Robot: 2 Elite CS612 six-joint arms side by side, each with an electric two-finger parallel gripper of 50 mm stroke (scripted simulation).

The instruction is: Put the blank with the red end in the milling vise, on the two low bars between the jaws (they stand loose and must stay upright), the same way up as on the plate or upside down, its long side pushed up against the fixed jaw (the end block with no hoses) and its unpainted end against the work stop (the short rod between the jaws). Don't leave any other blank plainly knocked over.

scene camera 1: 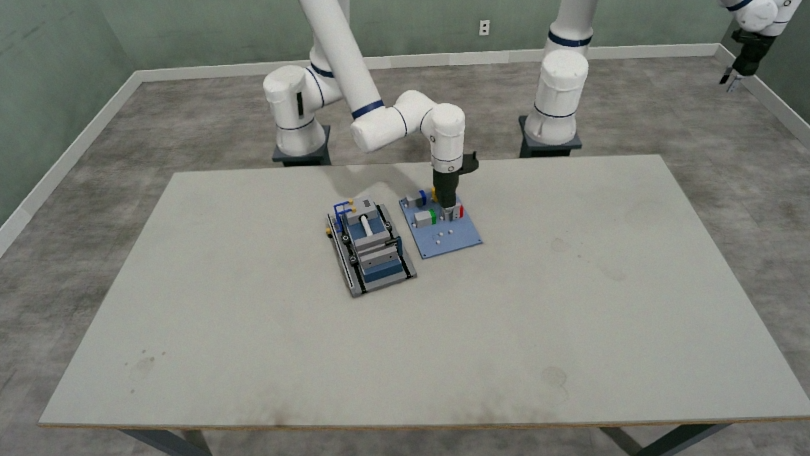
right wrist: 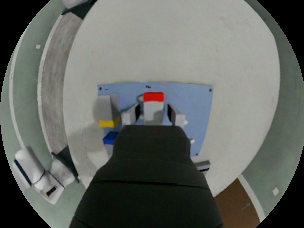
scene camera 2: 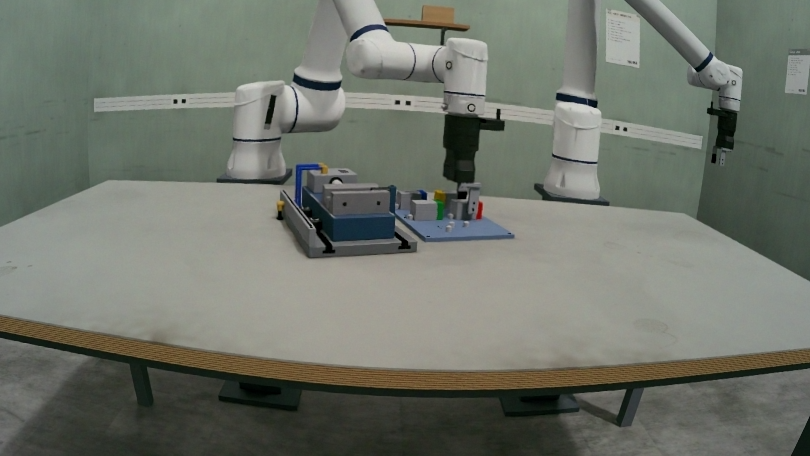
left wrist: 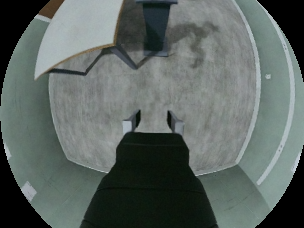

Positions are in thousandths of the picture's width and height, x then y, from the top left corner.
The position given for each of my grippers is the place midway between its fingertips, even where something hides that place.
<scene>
In view: my left gripper (scene camera 1: 896, 192), my right gripper (scene camera 2: 576, 459) and a yellow-ended blank (right wrist: 354, 463).
My left gripper is seen too in scene camera 2 (scene camera 2: 886, 361) and in the left wrist view (left wrist: 505, 507). My right gripper is seen too in scene camera 1 (scene camera 1: 559, 464) and in the right wrist view (right wrist: 505, 480). The left wrist view misses the yellow-ended blank: it is out of frame.
</scene>
